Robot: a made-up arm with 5 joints.
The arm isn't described. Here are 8 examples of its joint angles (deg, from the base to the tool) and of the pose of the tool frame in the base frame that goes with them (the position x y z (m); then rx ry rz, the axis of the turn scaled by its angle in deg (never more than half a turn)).
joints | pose
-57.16 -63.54 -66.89 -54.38 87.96 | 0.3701 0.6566 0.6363 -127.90 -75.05 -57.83
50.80 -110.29 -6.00 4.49 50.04 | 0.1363 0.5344 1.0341 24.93 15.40 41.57
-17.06 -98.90 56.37 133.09 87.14 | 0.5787 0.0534 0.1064 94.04 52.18 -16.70
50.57 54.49 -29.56 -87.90 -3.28 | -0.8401 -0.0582 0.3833 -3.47 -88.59 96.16
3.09 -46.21 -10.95 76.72 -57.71 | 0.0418 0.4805 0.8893 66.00 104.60 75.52
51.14 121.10 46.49 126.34 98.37 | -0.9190 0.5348 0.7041 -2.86 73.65 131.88
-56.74 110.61 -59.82 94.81 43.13 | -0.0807 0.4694 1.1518 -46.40 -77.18 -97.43
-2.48 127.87 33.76 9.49 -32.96 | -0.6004 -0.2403 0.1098 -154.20 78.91 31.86
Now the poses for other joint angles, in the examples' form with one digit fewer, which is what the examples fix.
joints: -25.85 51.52 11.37 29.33 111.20
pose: -0.399 -0.418 1.055 -22.0 -24.5 -130.0
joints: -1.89 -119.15 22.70 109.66 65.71
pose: 0.378 0.663 0.694 76.5 67.9 56.8
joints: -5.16 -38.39 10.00 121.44 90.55
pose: 0.218 -0.436 0.902 83.7 -25.6 -11.6
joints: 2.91 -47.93 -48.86 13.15 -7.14
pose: 0.412 0.255 0.627 24.4 46.3 -24.2
